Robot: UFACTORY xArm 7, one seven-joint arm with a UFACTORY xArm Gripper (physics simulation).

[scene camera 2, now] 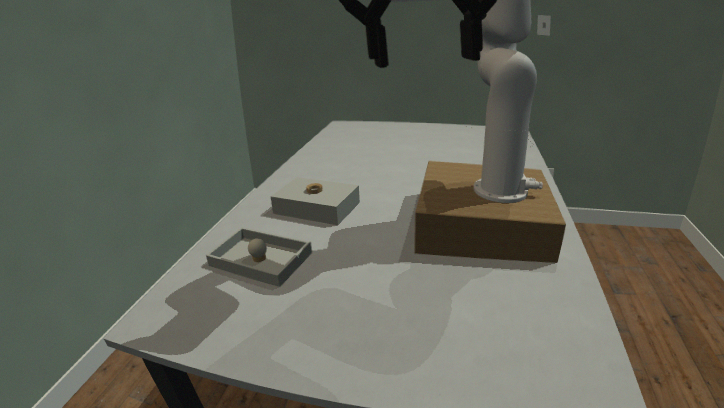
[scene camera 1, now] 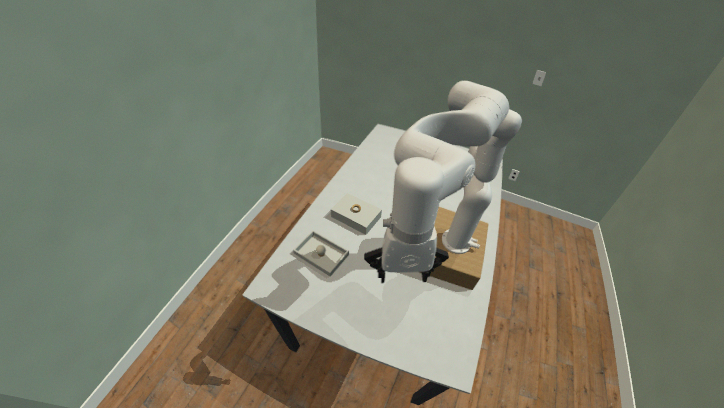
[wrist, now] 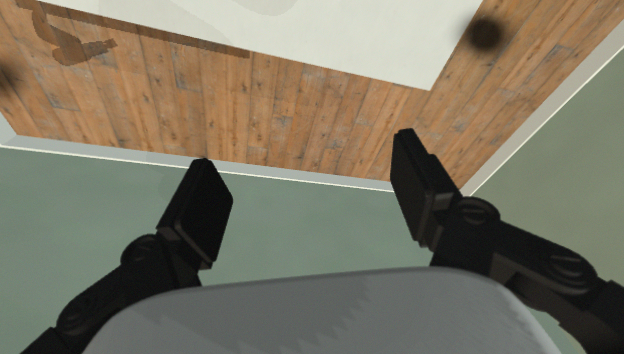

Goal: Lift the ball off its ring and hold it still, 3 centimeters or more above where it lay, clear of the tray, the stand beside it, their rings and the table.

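Frame: origin at the arm's base, x ahead, y left, z up, level; millimetres.
Seen in the pictures: gripper, between the fingertips: (scene camera 2: pixel 427 62) (scene camera 1: pixel 403 277) (wrist: pixel 304 167); arm's base, origin of its link: (scene camera 2: pixel 500 191) (scene camera 1: pixel 456 241).
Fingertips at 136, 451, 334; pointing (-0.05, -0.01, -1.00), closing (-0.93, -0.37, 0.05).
Pixels of each thing's top centre, then the offset from my fingertips to it, as dx, dy, dz. "*": a spot on its surface instead. Level surfaces: height alone.
- small grey-beige ball, centre of its top: (scene camera 2: pixel 255 239) (scene camera 1: pixel 320 247) +366, -236, -377
- shallow grey tray, centre of its top: (scene camera 2: pixel 257 248) (scene camera 1: pixel 320 250) +366, -236, -399
- orange-brown ring, a spot on its surface: (scene camera 2: pixel 314 192) (scene camera 1: pixel 355 211) * +315, -471, -373
- white table, height of its surface: dz -427
A small grey-beige ball (scene camera 1: pixel 320 249) (scene camera 2: pixel 257 247) sits on its ring (scene camera 2: pixel 258 257) inside a shallow grey tray (scene camera 1: pixel 305 261) (scene camera 2: pixel 243 270). The ring is mostly hidden under the ball. A low pale stand (scene camera 1: pixel 349 221) (scene camera 2: pixel 303 208) is beside the tray, with an orange-brown ring (scene camera 1: pixel 352 210) (scene camera 2: pixel 314 192) on its top. My gripper (scene camera 1: pixel 403 279) (scene camera 2: pixel 426 61) (wrist: pixel 304 167) is open and empty. It is high above the table, to the right of the tray in both scene views. The ball does not show in the wrist view.
The white table (scene camera 1: pixel 430 344) (scene camera 2: pixel 506 344) (wrist: pixel 350 40) carries a wooden block (scene camera 1: pixel 458 268) (scene camera 2: pixel 486 238) at the right, on which the arm's base (scene camera 1: pixel 458 245) (scene camera 2: pixel 499 195) stands. Arm shadows fall across the table and tray. Green walls stand beyond the table.
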